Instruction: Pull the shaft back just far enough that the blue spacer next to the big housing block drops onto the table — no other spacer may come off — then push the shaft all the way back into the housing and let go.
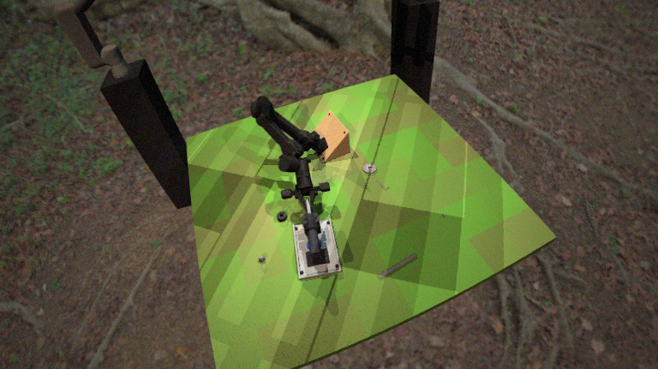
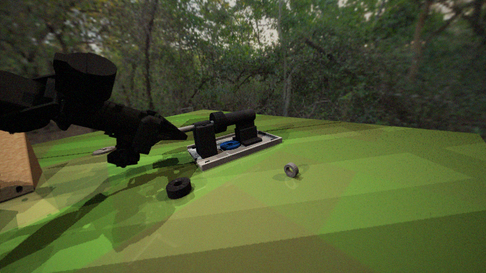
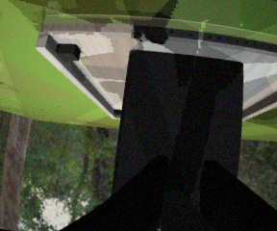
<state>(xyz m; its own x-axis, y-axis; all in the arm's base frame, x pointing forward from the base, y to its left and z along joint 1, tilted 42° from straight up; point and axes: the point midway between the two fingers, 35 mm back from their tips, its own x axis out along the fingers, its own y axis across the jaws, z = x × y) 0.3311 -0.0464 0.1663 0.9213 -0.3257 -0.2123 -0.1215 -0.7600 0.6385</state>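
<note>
Right now the grey shaft is 5 cm ahead of my gripper tip, 2 cm above it and 1 cm to the right of it. Also, from my gripper tip: black ring (11 cm to the right, 6 cm behind, 5 cm below); blue spacer (11 cm ahead, 5 cm below, 2 cm to the right).
</note>
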